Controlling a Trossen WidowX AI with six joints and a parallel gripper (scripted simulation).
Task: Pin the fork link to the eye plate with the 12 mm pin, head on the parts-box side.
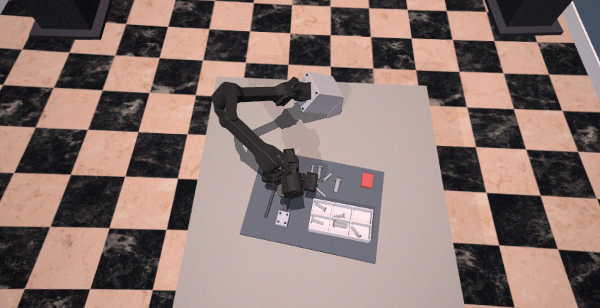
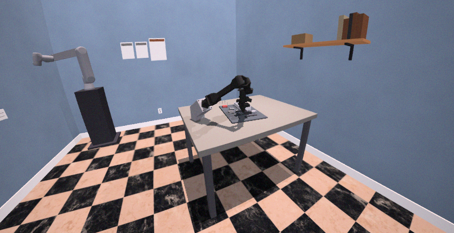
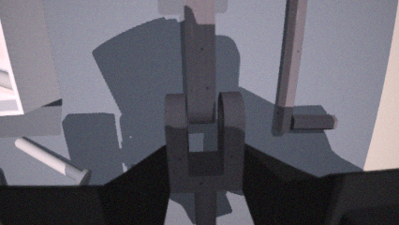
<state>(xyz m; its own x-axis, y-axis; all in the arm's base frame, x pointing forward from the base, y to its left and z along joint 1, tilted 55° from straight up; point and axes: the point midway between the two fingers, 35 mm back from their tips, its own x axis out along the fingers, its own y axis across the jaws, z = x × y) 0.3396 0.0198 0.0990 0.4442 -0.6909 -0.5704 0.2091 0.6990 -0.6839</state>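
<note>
My gripper is now 3 cm above the dark fork link. The rest, counted from my hand: dark l-shaped bar: 7 cm to the right, 6 cm below, 2 cm ahead; eye plate: 5 cm below, 4 cm ahead, 1 cm to the right; dark mat: 9 cm to the left, 7 cm below, 4 cm ahead.
</note>
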